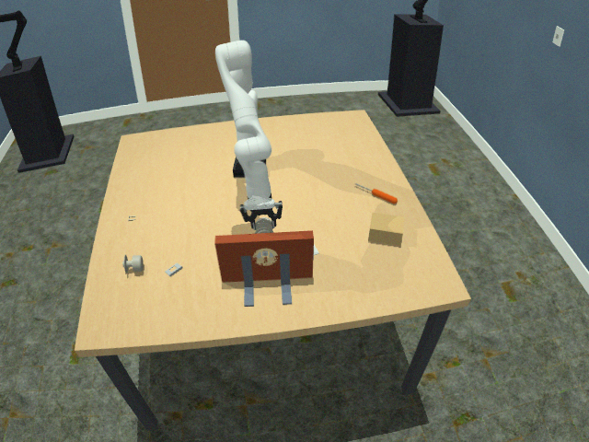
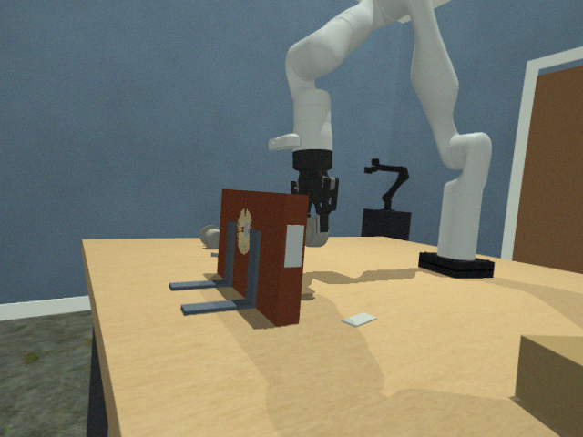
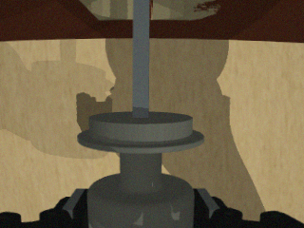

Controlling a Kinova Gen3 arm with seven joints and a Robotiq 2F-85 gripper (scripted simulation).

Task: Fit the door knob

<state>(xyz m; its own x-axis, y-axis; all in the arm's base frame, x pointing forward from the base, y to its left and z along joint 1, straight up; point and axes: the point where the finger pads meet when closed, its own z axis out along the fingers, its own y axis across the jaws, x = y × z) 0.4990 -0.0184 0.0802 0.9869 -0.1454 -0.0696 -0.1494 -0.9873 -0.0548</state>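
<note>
The wooden slab lies 12 cm ahead of my hand, 2 cm to the right of it and 2 cm below it. The rest, counted from my hand: door knob: 4 cm ahead, 1 cm below; then tan box: 2 cm ahead, 44 cm to the left, 9 cm below.
</note>
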